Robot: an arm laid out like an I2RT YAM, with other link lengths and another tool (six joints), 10 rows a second.
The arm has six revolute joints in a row. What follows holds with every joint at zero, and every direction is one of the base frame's. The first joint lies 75.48 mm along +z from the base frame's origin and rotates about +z. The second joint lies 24.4 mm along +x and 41.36 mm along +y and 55.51 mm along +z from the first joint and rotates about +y. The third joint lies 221.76 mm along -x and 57.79 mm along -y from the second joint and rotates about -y. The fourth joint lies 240.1 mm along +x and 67.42 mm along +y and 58.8 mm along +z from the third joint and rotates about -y. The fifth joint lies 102.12 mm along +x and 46.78 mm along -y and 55.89 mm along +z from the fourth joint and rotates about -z. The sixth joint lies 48.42 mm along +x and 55.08 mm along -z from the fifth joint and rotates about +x. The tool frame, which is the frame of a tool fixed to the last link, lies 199 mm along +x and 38 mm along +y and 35 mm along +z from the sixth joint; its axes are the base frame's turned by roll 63.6, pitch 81.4 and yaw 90 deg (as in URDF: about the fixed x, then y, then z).
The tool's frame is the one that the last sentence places.
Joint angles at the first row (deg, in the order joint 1, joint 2, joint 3, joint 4, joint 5, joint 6):
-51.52 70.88 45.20 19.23 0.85 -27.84
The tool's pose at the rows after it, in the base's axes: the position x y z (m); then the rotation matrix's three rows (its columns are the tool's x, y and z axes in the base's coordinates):
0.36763 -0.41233 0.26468; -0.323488 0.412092 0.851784; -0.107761 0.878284 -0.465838; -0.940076 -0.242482 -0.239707
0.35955 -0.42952 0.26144; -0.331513 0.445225 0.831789; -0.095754 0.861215 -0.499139; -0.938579 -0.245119 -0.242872
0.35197 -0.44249 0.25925; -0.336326 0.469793 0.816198; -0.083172 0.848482 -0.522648; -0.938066 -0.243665 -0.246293
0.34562 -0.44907 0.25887; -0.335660 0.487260 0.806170; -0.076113 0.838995 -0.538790; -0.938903 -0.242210 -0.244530
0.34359 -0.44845 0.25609; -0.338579 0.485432 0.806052; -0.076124 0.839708 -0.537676; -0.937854 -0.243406 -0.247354
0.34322 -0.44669 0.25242; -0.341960 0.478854 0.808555; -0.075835 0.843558 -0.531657; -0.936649 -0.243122 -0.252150
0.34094 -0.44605 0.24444; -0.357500 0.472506 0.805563; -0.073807 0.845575 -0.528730; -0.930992 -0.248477 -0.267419
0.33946 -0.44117 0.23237; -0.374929 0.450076 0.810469; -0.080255 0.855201 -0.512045; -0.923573 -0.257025 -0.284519
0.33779 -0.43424 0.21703; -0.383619 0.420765 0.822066; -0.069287 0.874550 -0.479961; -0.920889 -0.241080 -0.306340
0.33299 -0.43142 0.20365; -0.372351 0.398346 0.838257; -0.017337 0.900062 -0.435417; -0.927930 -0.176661 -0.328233
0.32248 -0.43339 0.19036; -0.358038 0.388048 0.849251; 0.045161 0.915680 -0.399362; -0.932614 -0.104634 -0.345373
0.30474 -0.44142 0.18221; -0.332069 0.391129 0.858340; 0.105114 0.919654 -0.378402; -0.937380 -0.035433 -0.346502
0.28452 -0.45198 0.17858; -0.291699 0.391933 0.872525; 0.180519 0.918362 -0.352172; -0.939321 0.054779 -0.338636
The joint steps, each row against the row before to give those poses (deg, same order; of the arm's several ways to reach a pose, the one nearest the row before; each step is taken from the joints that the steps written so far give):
-2.03 2.07 1.11 1.27 -0.07 0.32
-1.27 2.31 1.14 1.07 1.00 -0.12
-1.15 1.53 0.99 0.34 0.53 0.04
-0.73 0.38 0.10 0.32 0.41 0.17
-0.29 -0.29 -0.70 0.30 -0.35 -0.18
-0.18 -0.22 -0.65 0.18 -0.54 -0.18
-0.37 -0.10 -0.90 0.14 -0.43 -0.77
-0.61 -0.39 -2.04 1.00 -1.63 -1.19
-1.00 -0.55 -1.93 -0.19 -2.74 -0.28
-2.07 -0.20 0.19 -3.29 -4.06 1.72
-2.95 0.39 0.56 -3.18 -4.28 1.74
-4.11 0.88 0.90 -2.32 -4.71 1.68
-4.85 1.70 2.72 -3.84 -5.77 2.15

